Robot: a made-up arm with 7 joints.
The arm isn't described. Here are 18 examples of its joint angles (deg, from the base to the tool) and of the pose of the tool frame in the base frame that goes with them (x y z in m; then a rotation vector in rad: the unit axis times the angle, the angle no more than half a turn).
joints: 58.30 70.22 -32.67 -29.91 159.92 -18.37 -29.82
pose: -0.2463 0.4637 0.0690 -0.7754 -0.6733 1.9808
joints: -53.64 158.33 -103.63 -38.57 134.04 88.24 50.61
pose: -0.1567 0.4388 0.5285 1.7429 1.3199 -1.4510
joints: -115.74 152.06 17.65 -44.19 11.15 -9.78 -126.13
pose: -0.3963 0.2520 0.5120 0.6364 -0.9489 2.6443
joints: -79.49 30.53 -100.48 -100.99 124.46 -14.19 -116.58
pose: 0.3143 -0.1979 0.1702 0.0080 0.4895 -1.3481
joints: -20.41 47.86 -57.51 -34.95 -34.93 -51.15 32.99
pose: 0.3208 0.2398 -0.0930 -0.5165 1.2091 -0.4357
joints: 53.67 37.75 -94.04 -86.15 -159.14 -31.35 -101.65
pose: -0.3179 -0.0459 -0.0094 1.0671 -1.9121 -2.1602
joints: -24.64 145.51 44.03 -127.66 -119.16 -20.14 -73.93
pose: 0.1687 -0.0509 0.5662 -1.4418 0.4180 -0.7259
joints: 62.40 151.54 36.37 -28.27 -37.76 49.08 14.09
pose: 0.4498 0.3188 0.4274 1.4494 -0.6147 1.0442
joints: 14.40 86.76 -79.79 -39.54 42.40 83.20 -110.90
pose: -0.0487 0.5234 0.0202 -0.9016 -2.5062 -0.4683
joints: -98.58 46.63 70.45 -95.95 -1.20 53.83 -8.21
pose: 0.0999 0.3377 0.5946 -1.9822 -1.4680 -0.3453
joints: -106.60 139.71 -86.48 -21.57 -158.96 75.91 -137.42
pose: -0.1099 0.5266 0.5192 -0.4272 -0.8134 -0.0470
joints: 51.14 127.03 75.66 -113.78 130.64 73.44 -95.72
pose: 0.3387 0.0402 0.3919 0.4793 1.1770 -0.8081
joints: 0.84 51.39 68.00 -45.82 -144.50 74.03 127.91
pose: 0.1213 0.5384 0.1749 0.1928 -1.6506 0.7300
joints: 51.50 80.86 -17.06 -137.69 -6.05 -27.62 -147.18
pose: 0.0448 0.1376 0.0535 1.5052 -0.6677 -1.0725
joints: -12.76 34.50 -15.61 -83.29 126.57 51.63 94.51
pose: 0.4213 0.0833 0.0646 1.3029 -0.7987 -0.9363
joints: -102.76 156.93 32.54 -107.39 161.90 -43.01 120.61
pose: -0.2896 -0.0368 0.5095 0.8120 -2.1930 2.0660
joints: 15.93 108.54 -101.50 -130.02 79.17 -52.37 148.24
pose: -0.0547 0.1923 0.1101 1.5051 0.4759 -1.0345
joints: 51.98 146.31 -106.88 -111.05 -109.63 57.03 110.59
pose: -0.1216 0.3606 0.3438 0.1992 1.7521 0.3683
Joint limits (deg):
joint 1: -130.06..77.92
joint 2: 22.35..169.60
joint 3: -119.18..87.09
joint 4: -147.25..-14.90
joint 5: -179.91..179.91
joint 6: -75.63..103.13
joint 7: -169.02..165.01
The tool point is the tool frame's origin. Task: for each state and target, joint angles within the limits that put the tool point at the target. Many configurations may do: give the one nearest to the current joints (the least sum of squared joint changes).
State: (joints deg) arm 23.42 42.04 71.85 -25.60 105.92 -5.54 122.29
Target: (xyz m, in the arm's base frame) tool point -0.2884 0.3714 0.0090
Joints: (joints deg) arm 43.47 22.35 87.09 -33.53 108.28 -30.13 129.90
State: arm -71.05 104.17 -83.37 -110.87 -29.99 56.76 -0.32
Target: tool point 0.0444 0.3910 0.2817
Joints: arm -53.35 151.04 -115.24 -108.66 -28.96 55.55 1.43
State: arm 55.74 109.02 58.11 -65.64 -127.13 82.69 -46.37
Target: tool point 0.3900 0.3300 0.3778
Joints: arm 58.37 119.82 55.18 -68.66 -127.49 82.18 -46.78
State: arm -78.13 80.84 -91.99 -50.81 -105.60 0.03 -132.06
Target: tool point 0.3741 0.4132 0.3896
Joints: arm -81.73 93.75 -91.32 -46.68 -106.04 -1.49 -132.26
